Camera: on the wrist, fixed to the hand. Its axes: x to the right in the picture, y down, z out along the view.
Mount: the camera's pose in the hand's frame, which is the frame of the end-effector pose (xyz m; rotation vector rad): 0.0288 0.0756 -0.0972 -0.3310 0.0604 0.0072
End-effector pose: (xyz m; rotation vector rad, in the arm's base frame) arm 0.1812 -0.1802 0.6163 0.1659 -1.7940 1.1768
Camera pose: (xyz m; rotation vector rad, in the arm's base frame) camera 0.1850 -0.0551 0.5981 -0.0688 -1.9073 0.8643
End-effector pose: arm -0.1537 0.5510 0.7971 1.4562 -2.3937 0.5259
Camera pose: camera -0.2286 0.6040 0.8841 1.2684 -2.3045 0.1601
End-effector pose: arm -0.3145 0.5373 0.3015 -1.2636 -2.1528 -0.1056
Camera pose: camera -0.2166 0.5639 0.3770 -1.4290 -2.1378 -0.5085
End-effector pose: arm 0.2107 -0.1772 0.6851 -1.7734 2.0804 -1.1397
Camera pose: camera 0.0883 -0.1619 0.7131 1.8157 -2.3368 0.8642
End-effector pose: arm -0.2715 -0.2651 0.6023 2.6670 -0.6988 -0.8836
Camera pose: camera -0.2192 -0.3368 0.6924 2.3844 -0.4983 -0.8316
